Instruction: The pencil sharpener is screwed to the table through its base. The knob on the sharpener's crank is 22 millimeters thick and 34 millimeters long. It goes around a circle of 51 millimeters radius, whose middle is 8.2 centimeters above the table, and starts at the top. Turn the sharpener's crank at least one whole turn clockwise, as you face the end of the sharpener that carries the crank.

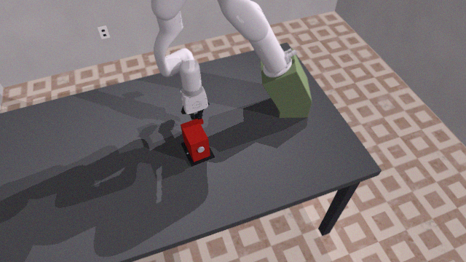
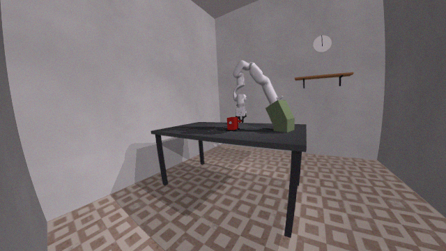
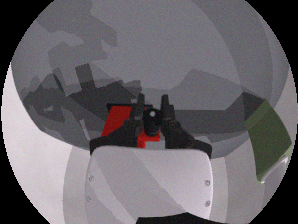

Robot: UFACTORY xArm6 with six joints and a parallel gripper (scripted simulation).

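Right now the black knob is 2 cm to the left of my hand.
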